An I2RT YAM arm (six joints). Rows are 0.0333 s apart.
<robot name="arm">
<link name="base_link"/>
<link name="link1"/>
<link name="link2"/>
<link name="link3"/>
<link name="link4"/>
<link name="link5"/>
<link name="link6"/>
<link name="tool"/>
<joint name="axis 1" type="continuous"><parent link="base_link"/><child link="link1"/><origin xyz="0 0 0.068"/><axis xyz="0 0 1"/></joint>
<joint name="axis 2" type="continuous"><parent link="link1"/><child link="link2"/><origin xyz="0.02 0.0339 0.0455" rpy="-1.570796 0 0"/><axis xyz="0 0 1"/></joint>
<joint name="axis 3" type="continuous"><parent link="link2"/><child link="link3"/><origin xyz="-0.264 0 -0.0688" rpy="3.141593 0 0"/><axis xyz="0 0 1"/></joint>
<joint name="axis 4" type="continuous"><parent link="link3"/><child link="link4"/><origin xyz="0.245 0.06 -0.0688"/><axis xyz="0 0 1"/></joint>
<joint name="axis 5" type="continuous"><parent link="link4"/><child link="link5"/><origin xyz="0.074 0.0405 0.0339" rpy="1.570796 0 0"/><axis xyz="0 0 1"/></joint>
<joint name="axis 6" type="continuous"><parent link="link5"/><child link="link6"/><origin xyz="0.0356 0 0.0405" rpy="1.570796 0 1.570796"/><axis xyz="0 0 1"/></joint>
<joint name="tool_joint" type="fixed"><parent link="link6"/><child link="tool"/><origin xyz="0 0 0" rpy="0 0 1.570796"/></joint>
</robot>
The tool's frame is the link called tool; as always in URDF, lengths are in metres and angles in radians. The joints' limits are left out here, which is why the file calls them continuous.
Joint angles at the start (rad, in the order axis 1, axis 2, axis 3, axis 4, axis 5, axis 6): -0.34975 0.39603 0.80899 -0.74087 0.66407 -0.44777
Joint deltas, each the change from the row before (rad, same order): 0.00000 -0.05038 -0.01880 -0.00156 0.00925 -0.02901; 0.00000 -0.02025 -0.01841 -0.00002 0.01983 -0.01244; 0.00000 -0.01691 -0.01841 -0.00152 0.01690 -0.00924; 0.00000 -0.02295 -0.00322 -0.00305 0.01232 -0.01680; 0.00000 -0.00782 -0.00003 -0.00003 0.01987 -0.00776; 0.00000 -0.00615 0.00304 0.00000 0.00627 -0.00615; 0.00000 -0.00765 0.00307 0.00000 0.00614 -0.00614; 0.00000 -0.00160 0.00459 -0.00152 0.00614 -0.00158; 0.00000 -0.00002 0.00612 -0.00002 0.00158 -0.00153; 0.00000 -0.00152 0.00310 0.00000 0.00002 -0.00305; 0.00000 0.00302 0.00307 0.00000 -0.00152 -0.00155; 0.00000 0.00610 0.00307 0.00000 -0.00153 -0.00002; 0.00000 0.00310 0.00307 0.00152 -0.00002 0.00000; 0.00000 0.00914 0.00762 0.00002 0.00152 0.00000
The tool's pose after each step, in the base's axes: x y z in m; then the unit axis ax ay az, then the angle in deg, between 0 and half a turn. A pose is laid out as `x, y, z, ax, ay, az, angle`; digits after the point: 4 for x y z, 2 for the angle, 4 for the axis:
0.0528, -0.0429, 0.3326, 0.1618, 0.8430, -0.5130, 131.96
0.0504, -0.0426, 0.3282, 0.1625, 0.8381, -0.5207, 132.85
0.0487, -0.0425, 0.3235, 0.1629, 0.8346, -0.5262, 133.79
0.0441, -0.0411, 0.3232, 0.1627, 0.8292, -0.5347, 133.89
0.0420, -0.0409, 0.3236, 0.1669, 0.8235, -0.5422, 134.39
0.0402, -0.0404, 0.3247, 0.1680, 0.8207, -0.5461, 134.34
0.0380, -0.0398, 0.3259, 0.1696, 0.8176, -0.5502, 134.22
0.0369, -0.0396, 0.3271, 0.1717, 0.8155, -0.5527, 134.25
0.0360, -0.0393, 0.3288, 0.1729, 0.8142, -0.5542, 134.06
0.0352, -0.0390, 0.3298, 0.1726, 0.8135, -0.5554, 133.94
0.0355, -0.0391, 0.3305, 0.1715, 0.8138, -0.5553, 133.94
0.0363, -0.0393, 0.3312, 0.1704, 0.8146, -0.5544, 134.03
0.0366, -0.0394, 0.3321, 0.1707, 0.8144, -0.5546, 133.96
0.0374, -0.0398, 0.3341, 0.1708, 0.8143, -0.5548, 134.08

